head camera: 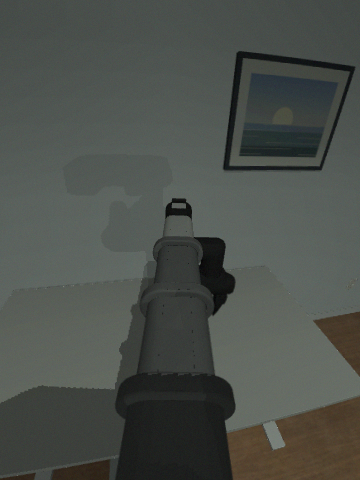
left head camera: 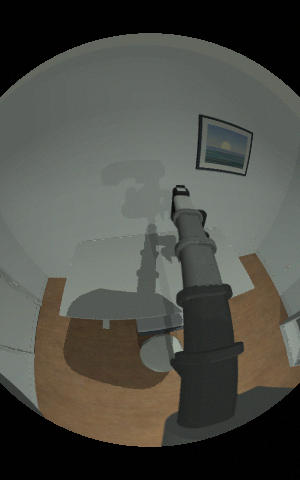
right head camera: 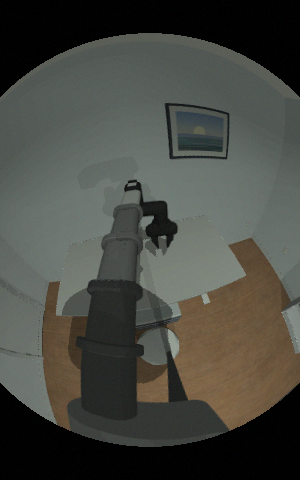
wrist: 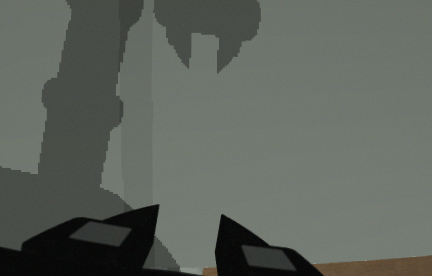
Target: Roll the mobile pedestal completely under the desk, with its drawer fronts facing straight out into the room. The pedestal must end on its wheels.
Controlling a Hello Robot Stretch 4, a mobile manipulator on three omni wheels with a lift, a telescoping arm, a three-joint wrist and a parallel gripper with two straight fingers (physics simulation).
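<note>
The pale desk [head camera: 280, 345] [left head camera: 100, 270] [right head camera: 200, 260] [wrist: 325, 175] stands against the back wall. The grey pedestal [left head camera: 160, 324] [right head camera: 162, 314] is mostly hidden beneath the desk top. A narrow front strip of its top sticks out past the desk's front edge, with dark drawer-front edges below it, facing toward the robot's side and roughly in line with the desk edge. Its wheels are hidden. My gripper [right head camera: 162, 246] [wrist: 187, 228] is open and empty, pointing down above the desk top, apart from the pedestal.
A pale round disc [left head camera: 159, 353] [right head camera: 159, 346] shows low, close before the pedestal's front; a gap between them is hard to judge. Pale desk feet [head camera: 274, 435] [left head camera: 106, 324] [right head camera: 206, 298] show beyond the desk edge. A white object [left head camera: 292, 340] [right head camera: 293, 327] stands at the right wall. A framed picture [head camera: 285, 117] hangs behind.
</note>
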